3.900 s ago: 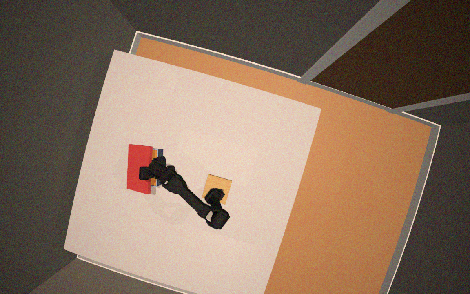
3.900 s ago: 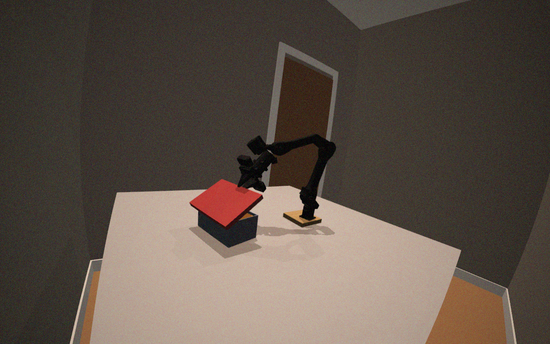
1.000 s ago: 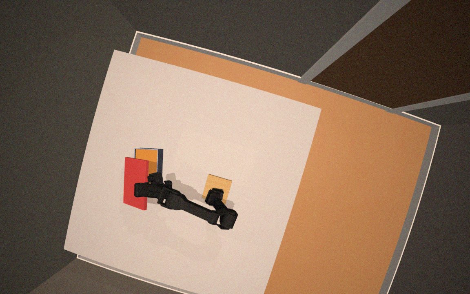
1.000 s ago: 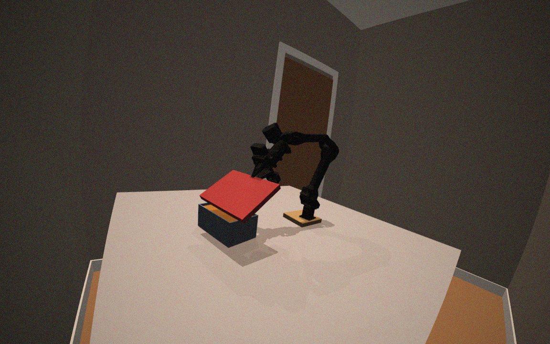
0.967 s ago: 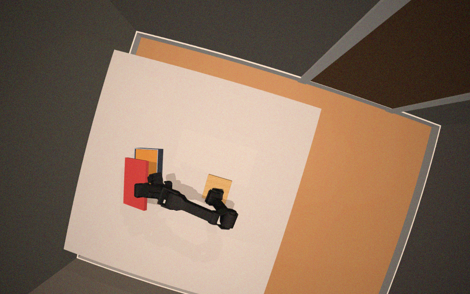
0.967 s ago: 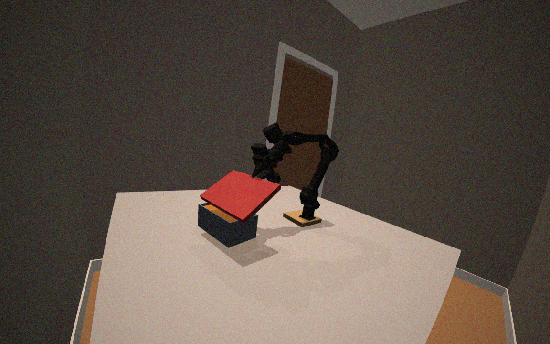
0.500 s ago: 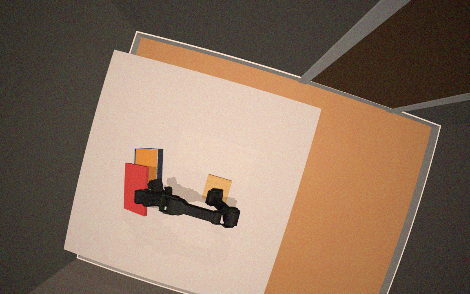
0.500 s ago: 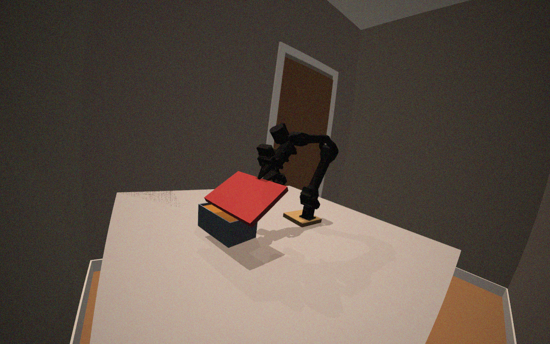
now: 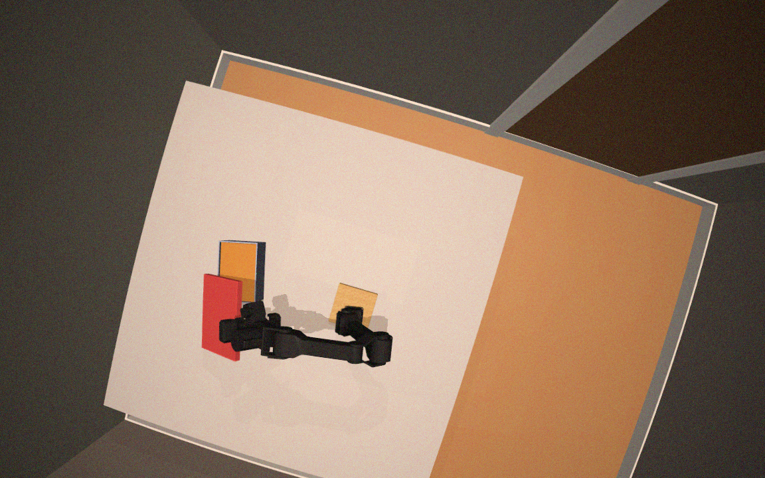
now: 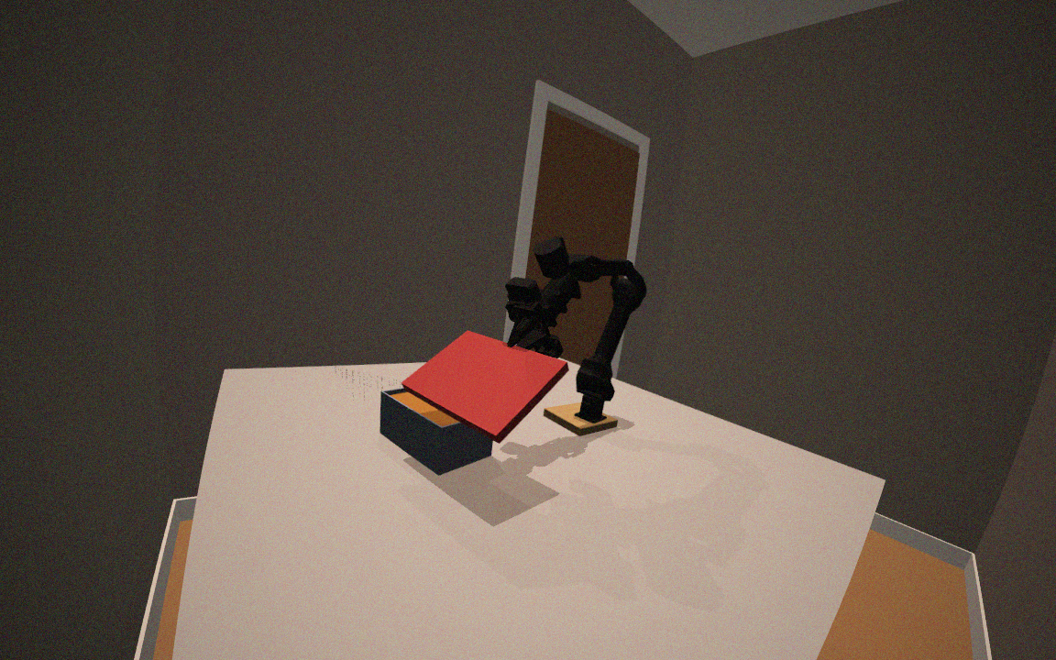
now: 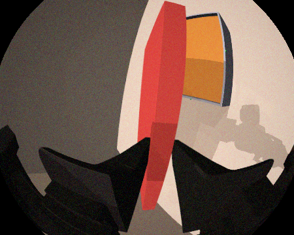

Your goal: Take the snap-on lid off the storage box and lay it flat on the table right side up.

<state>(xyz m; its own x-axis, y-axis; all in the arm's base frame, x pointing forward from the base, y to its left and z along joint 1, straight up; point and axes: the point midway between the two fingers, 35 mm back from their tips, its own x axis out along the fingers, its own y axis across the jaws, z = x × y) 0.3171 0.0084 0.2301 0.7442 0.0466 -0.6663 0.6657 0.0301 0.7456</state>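
Now: the red lid 70 mm ahead of my gripper tip and 40 mm below it. The rest, counted from my gripper tip: dark blue storage box: 180 mm below, 130 mm to the right, 60 mm ahead.
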